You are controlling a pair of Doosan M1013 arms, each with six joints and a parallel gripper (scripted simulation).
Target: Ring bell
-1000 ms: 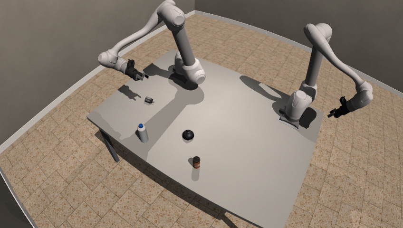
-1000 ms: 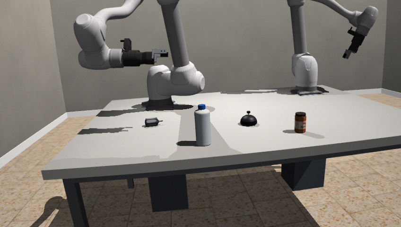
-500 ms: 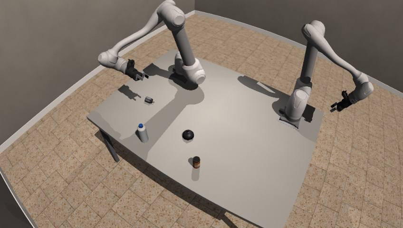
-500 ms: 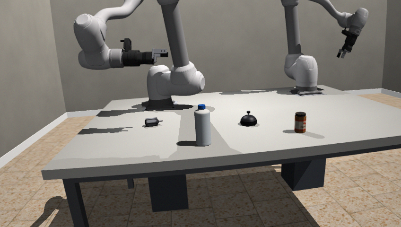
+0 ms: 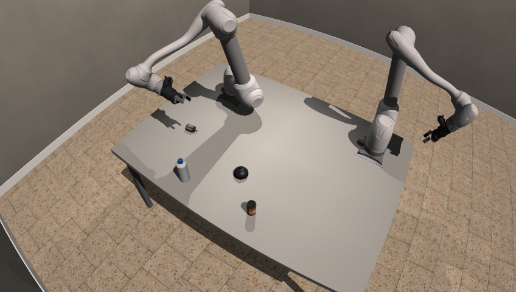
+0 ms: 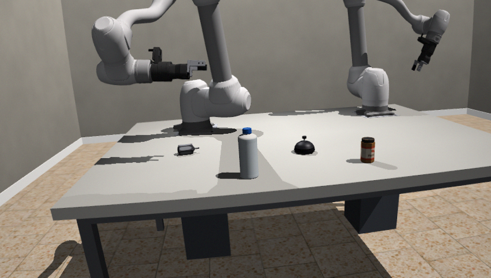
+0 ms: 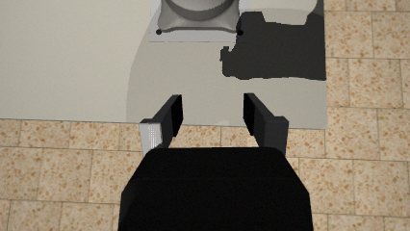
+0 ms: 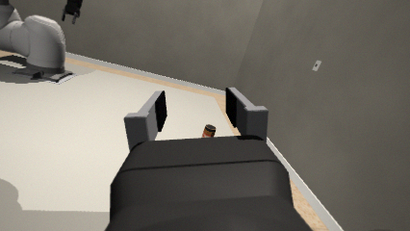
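Observation:
Now: right hand 4 cm short of the bell button, 38 cm to the right of it and 31 cm above it. Also, from my right hand: spice jar 23 cm ahead, 56 cm to the left, 33 cm below; white bottle 24 cm ahead, 12 cm to the left, 29 cm below; black domed bell 4 cm ahead, 38 cm to the left, 33 cm below.

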